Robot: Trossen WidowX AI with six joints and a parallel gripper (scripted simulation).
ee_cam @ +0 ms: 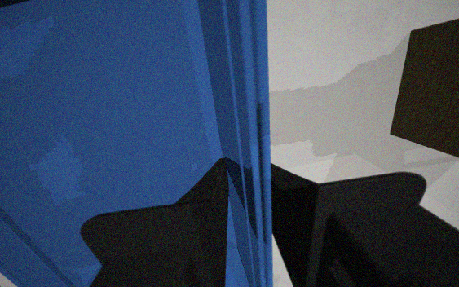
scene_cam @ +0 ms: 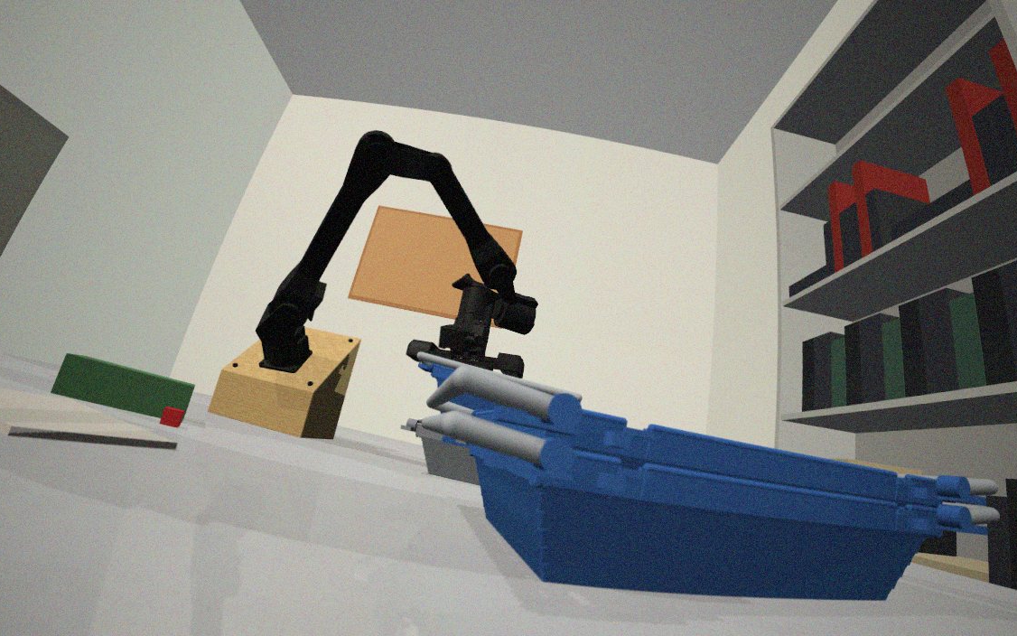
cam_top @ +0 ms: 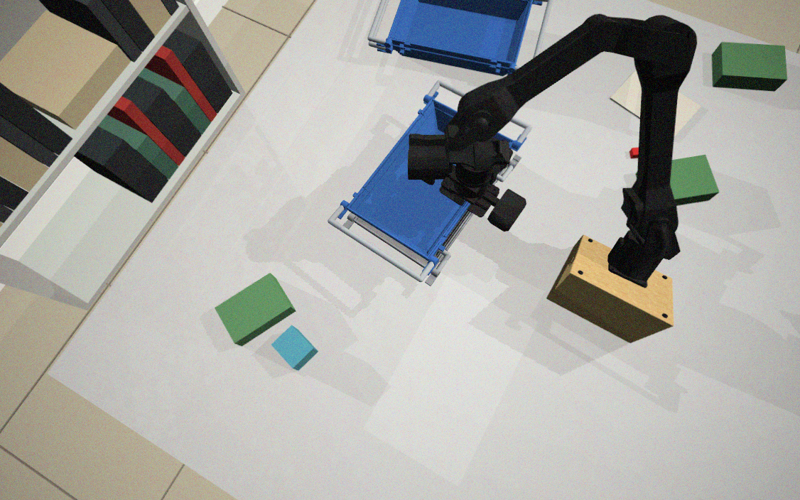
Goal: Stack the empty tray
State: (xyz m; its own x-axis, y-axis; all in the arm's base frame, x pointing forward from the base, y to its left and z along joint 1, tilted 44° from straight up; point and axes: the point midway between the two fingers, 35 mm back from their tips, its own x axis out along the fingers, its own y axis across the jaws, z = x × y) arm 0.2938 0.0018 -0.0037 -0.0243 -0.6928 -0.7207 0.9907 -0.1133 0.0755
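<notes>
Right now my gripper tip is 8 cm short of the blue tray, 1 cm to the left of it and 3 cm below it. Round my gripper tip: cream sheet (24 cm behind, 42 cm to the right, 9 cm below); red block (24 cm behind, 29 cm to the right, 8 cm below); cyan block (17 cm ahead, 37 cm to the left, 7 cm below).
</notes>
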